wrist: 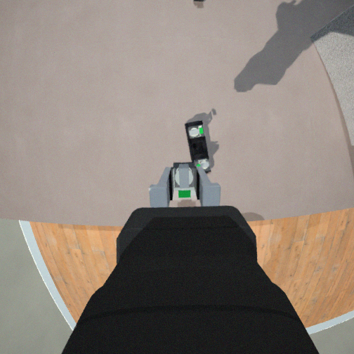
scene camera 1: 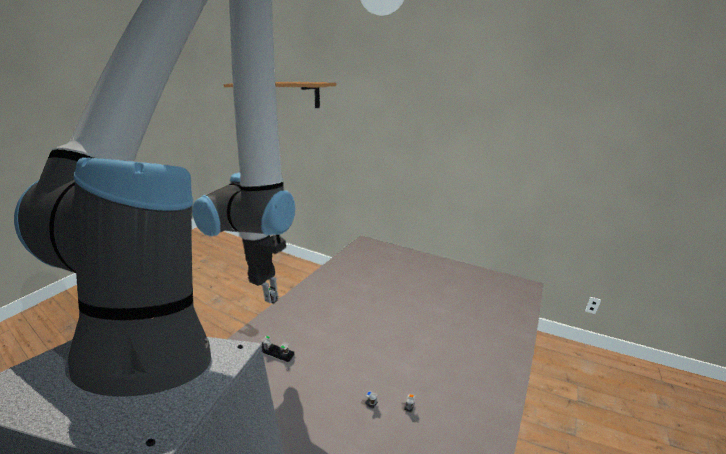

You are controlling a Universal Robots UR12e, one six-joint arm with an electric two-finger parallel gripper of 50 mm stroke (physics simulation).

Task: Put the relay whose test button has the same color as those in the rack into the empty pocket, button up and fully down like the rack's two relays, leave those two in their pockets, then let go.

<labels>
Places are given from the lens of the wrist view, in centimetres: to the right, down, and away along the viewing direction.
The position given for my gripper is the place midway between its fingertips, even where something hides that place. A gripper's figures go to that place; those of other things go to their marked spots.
my gripper point(wrist: 183, 176): 1, 0, 17
green-button relay point(wrist: 183, 174): 0, 0, 14
</labels>
